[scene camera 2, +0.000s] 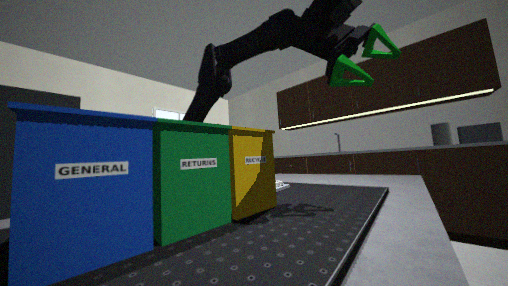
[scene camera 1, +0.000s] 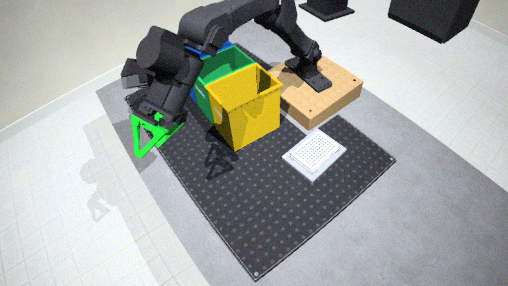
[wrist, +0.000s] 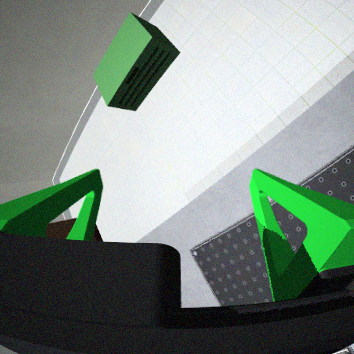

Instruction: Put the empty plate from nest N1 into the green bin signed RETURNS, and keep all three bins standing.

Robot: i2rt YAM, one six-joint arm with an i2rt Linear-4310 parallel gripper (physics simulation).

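Frame: origin at the arm's base, x ahead, y left, z up, level; centimetres.
Where they show: gripper, fingertip midpoint: (scene camera 2: 386, 69) (scene camera 1: 147, 150) (wrist: 175, 177); arm's base, origin of the base link: (scene camera 1: 307, 74).
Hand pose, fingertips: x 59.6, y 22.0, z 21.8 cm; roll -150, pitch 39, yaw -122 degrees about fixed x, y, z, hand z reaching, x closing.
Things, the pixels of their top centre, and the offset from my fingertips. "spot": a spot on its surface instead. Level surfaces: height alone.
- white plate, middle of its top: (scene camera 1: 315, 149) dx -41.7, dy +4.5, dz -24.7 cm
- pale nest, surface spot: (scene camera 1: 313, 177) spot: dx -35.9, dy +11.1, dz -26.1 cm
- green bin, middle of its top: (scene camera 2: 180, 130) (scene camera 1: 220, 63) dx -30.0, dy -29.3, dz -9.3 cm
- blue bin, middle of its top: (scene camera 2: 96, 124) (scene camera 1: 202, 46) dx -29.5, dy -42.3, dz -9.3 cm
- yellow bin, middle of its top: (scene camera 2: 231, 134) (scene camera 1: 243, 84) dx -30.5, dy -16.3, dz -9.3 cm
- dotted mat, its level: dz -27.3 cm
- grey worktop, its level: dz -28.6 cm
The white plate (scene camera 1: 316, 151) lies flat in a pale nest (scene camera 1: 313, 177) on the dark mat, with no N1 sign legible. The green bin (scene camera 1: 226, 65) (scene camera 2: 195, 200), signed RETURNS, stands upright between the blue bin (scene camera 2: 100, 215), signed GENERAL, and the yellow bin (scene camera 1: 260, 120) (scene camera 2: 248, 175). All three are upright in a row. My gripper (scene camera 1: 155, 144) (scene camera 2: 386, 67) (wrist: 175, 177) is open and empty, high up, away from the plate and to the side of the bins. The arm hides part of the blue and green bins in scene camera 1.
The arm's foot stands on a wooden block (scene camera 1: 304, 104) beside the yellow bin and behind the nest. The dotted mat (scene camera 1: 260, 215) (scene camera 2: 300, 240) (wrist: 235, 270) lies on a grey worktop (scene camera 1: 425, 215). A green box-shaped unit (wrist: 120, 60) shows far off in the wrist view.
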